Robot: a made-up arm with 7 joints.
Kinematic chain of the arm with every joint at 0, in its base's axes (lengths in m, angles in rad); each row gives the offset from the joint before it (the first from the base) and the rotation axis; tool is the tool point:
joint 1: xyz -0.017 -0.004 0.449 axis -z
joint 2: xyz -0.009 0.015 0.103 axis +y
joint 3: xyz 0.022 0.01 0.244 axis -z
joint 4: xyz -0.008 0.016 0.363 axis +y
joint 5: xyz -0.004 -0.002 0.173 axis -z
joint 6: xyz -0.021 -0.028 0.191 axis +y
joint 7: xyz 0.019 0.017 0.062 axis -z
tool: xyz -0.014 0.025 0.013
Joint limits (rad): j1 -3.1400..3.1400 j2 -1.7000..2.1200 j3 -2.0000..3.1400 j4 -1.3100..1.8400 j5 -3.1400..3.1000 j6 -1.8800..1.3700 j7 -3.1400..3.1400
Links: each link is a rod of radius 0.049 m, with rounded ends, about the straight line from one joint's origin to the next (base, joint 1, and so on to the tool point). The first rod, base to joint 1, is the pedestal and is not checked.
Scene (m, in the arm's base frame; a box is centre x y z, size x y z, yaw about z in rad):
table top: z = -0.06
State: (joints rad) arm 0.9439 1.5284 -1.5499 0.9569 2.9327 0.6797 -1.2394
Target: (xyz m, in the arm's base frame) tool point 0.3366 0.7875 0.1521
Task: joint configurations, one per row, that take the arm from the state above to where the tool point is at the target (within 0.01 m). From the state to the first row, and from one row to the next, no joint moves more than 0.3 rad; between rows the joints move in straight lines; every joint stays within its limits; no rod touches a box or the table.
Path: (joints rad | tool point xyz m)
1: 0.6610 1.6040 -1.5273 0.9418 2.9315 0.6592 -1.2374 | 0.8843 -0.2613 0.5127
2: 0.3781 1.6795 -1.5046 0.9266 2.9303 0.6387 -1.2355 | 0.9177 -0.0012 0.4391
3: 0.0952 1.7551 -1.4820 0.9115 2.9290 0.6182 -1.2335 | 0.8715 0.2576 0.3657
4: -0.1876 1.8307 -1.4594 0.8964 2.9278 0.5977 -1.2315 | 0.7499 0.4896 0.2931
5: -0.4705 1.9063 -1.4368 0.8813 2.9266 0.5772 -1.2296 | 0.5651 0.6721 0.2217
6: -0.7534 1.9818 -1.4141 0.8661 2.9254 0.5567 -1.2276 | 0.3366 0.7875 0.1521

